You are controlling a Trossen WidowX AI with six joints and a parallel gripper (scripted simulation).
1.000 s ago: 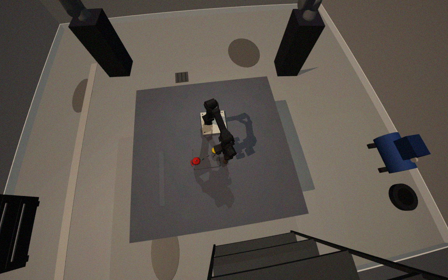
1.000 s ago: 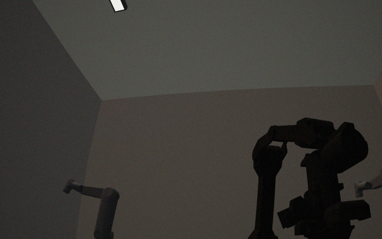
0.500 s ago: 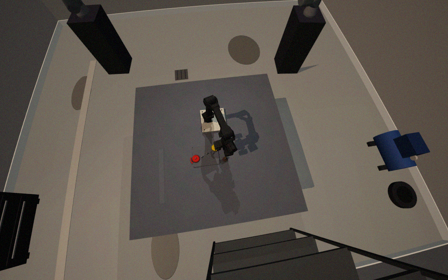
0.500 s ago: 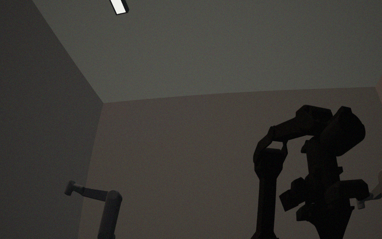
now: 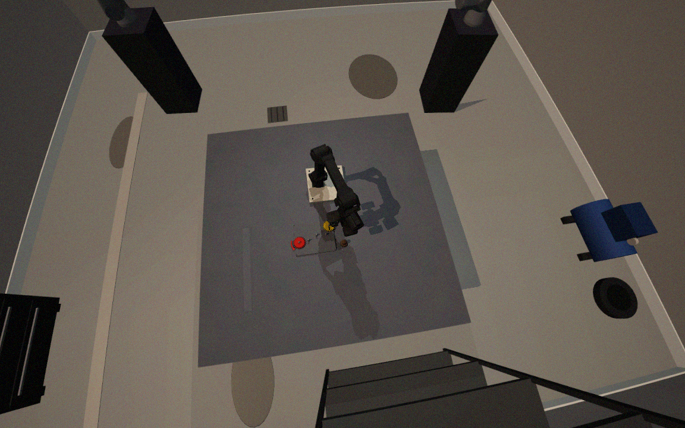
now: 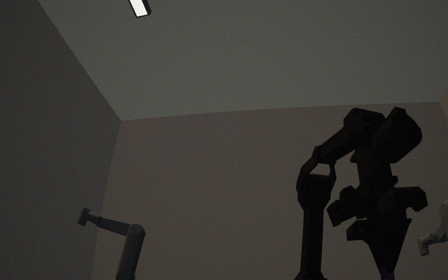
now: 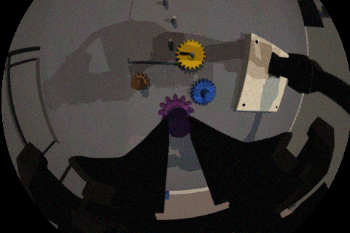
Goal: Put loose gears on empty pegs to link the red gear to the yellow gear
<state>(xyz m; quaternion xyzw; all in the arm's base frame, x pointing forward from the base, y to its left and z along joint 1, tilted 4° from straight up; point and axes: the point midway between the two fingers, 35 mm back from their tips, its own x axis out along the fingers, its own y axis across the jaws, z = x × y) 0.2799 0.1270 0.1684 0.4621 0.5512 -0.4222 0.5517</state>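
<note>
The red gear lies 6 cm ahead of my gripper tip, 24 cm to the right of it and 13 cm below it. From my gripper tip the other things lie so: brown gear: 7 cm ahead, 1 cm to the right, 13 cm below; blue gear: 8 cm behind, 13 cm below; purple gear: 1 cm below.
</note>
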